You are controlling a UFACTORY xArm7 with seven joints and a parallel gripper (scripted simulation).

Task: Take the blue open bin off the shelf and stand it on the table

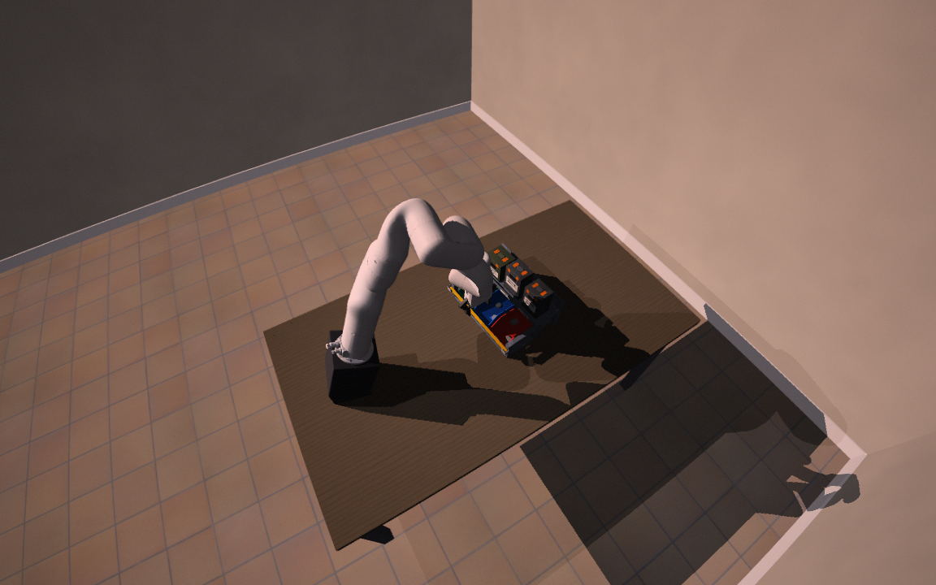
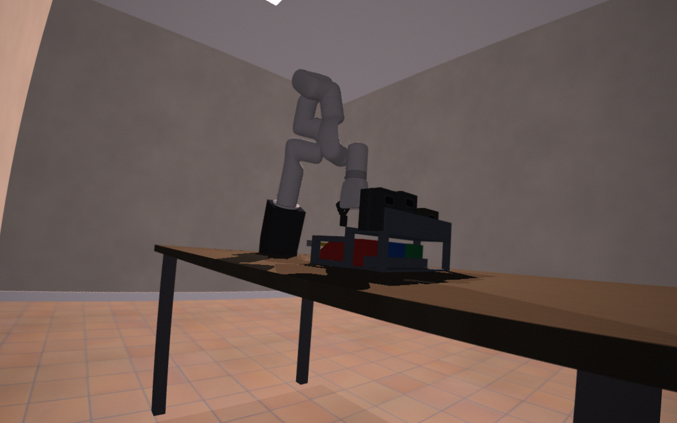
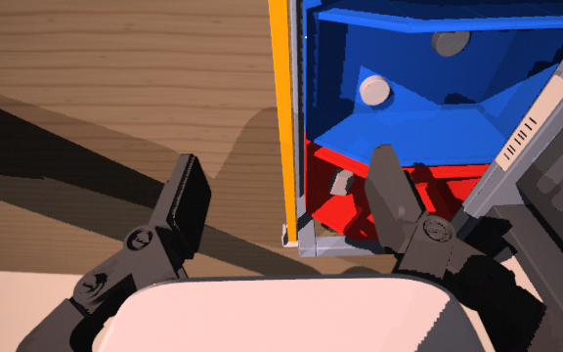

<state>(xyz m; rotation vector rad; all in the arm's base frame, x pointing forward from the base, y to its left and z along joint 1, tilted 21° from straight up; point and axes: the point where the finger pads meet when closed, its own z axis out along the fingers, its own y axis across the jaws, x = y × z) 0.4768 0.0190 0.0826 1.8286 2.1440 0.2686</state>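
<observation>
My hand is 80 mm above the thin yellow bar. The rest, counted from my hand: red bin 120 mm ahead, 100 mm to the right, 100 mm below; blue open bin 100 mm below, 100 mm ahead, 10 mm to the left; green bin 130 mm to the left, 100 mm below, 90 mm ahead.
</observation>
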